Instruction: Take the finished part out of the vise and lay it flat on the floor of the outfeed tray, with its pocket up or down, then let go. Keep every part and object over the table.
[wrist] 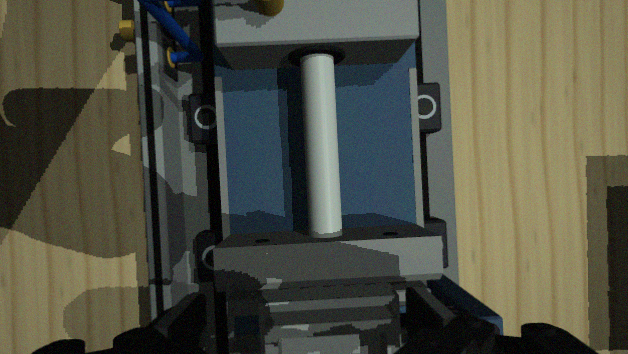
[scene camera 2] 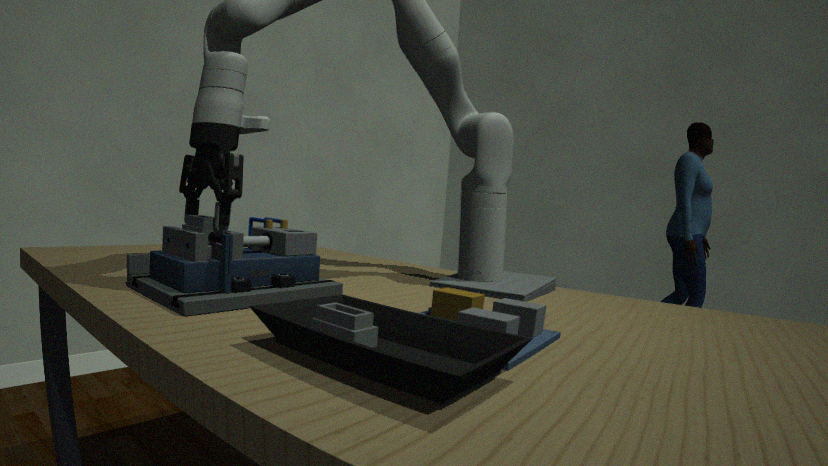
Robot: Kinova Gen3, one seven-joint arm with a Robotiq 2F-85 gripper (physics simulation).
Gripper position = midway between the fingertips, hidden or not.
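My gripper (scene camera 2: 205, 226) is in sight, and the wrist view gives me the gripper (wrist: 306, 313) too. I see a vise (scene camera 2: 171, 270), (wrist: 263, 117), and with it a vise block (scene camera 2: 285, 243) that the wrist view also shows, the block (wrist: 246, 41). There is a blue plate (scene camera 2: 544, 339) as well.
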